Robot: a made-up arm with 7 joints. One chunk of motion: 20 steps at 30 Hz.
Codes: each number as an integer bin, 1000 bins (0 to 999) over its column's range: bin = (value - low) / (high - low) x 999, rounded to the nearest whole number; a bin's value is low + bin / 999 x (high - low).
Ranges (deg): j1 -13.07..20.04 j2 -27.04..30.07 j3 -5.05..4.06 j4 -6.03..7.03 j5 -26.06..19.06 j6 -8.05..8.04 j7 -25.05..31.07
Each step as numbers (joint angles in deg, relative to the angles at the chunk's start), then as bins.
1 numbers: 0.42 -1.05 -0.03 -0.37 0.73 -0.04 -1.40
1 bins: 407 455 550 433 593 497 421
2 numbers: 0.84 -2.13 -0.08 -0.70 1.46 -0.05 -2.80
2 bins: 420 436 545 408 609 497 396
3 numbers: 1.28 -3.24 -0.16 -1.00 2.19 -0.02 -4.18
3 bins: 433 416 536 385 625 499 372
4 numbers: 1.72 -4.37 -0.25 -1.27 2.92 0.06 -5.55
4 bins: 446 397 526 364 642 504 347
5 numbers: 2.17 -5.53 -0.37 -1.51 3.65 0.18 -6.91
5 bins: 460 376 513 346 658 511 323
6 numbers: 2.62 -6.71 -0.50 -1.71 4.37 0.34 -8.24
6 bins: 473 356 499 330 674 521 299
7 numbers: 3.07 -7.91 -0.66 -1.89 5.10 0.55 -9.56
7 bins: 487 335 481 317 690 534 276
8 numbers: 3.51 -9.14 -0.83 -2.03 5.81 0.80 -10.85
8 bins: 500 313 463 306 706 549 253
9 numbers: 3.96 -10.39 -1.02 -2.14 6.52 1.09 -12.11
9 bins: 514 291 442 298 721 567 230
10 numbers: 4.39 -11.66 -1.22 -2.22 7.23 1.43 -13.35
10 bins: 527 269 420 291 737 589 208
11 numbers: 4.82 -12.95 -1.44 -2.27 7.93 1.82 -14.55
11 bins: 540 246 396 288 753 613 187
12 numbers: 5.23 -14.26 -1.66 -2.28 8.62 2.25 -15.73
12 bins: 552 224 372 287 768 640 166
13 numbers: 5.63 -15.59 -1.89 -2.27 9.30 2.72 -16.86
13 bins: 564 200 347 288 783 669 146
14 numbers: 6.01 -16.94 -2.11 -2.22 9.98 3.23 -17.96
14 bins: 576 177 322 291 798 700 126
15 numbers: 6.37 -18.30 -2.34 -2.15 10.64 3.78 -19.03
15 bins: 587 153 297 297 813 735 107
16 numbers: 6.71 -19.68 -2.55 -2.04 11.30 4.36 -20.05
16 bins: 597 129 274 305 827 771 89
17 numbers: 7.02 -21.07 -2.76 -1.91 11.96 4.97 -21.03
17 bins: 606 104 251 315 842 808 72
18 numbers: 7.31 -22.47 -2.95 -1.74 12.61 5.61 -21.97
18 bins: 615 80 230 328 856 848 55
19 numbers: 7.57 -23.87 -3.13 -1.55 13.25 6.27 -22.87
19 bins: 623 55 211 343 870 889 39
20 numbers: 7.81 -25.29 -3.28 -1.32 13.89 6.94 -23.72
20 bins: 630 31 194 360 885 931 24
